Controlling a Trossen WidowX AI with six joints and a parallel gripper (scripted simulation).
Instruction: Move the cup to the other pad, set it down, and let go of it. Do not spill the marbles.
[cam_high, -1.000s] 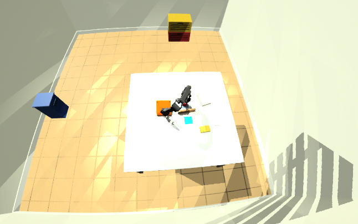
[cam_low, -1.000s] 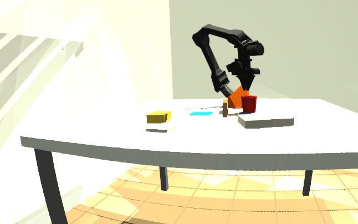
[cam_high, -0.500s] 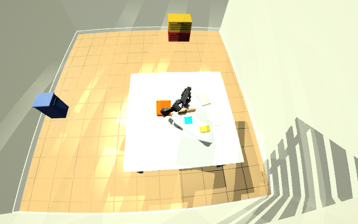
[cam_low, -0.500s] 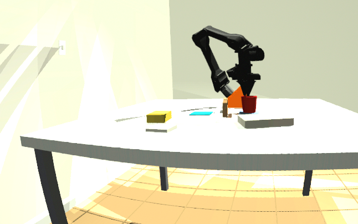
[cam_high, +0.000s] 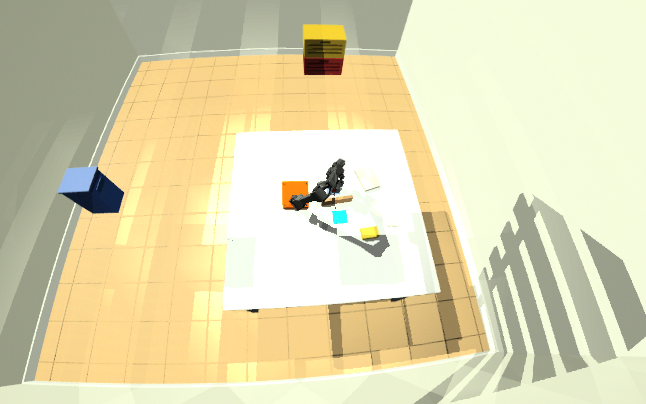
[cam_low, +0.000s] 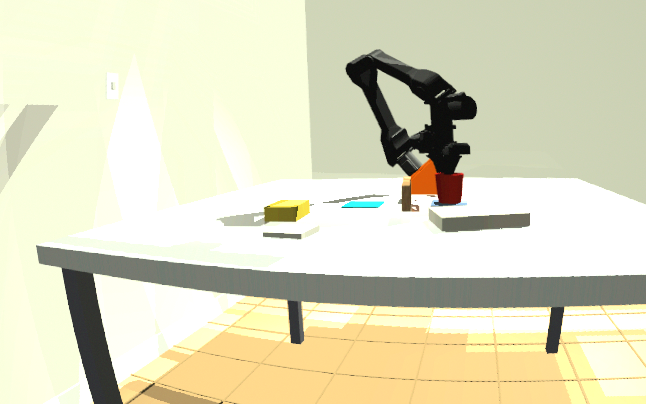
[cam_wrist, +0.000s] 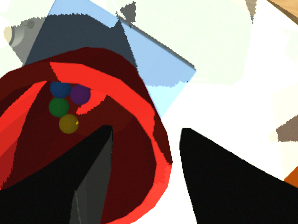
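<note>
My gripper tip is now 20 mm to the right of the red cup, 20 mm short of it and 10 mm above it. Round my gripper tip: cyan pad (190 mm to the right, 80 mm ahead, 60 mm below); then wooden block (90 mm to the right, 50 mm ahead, 30 mm below); then light blue pad (60 mm below, 30 mm ahead, 20 mm to the left).
</note>
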